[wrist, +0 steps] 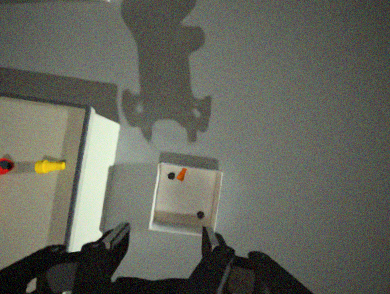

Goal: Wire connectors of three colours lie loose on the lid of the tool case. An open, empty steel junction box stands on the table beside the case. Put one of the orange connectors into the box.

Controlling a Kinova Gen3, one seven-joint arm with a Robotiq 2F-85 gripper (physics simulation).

Scene:
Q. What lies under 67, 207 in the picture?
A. A tool case.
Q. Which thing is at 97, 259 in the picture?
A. My gripper.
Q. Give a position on a junction box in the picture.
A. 186, 206

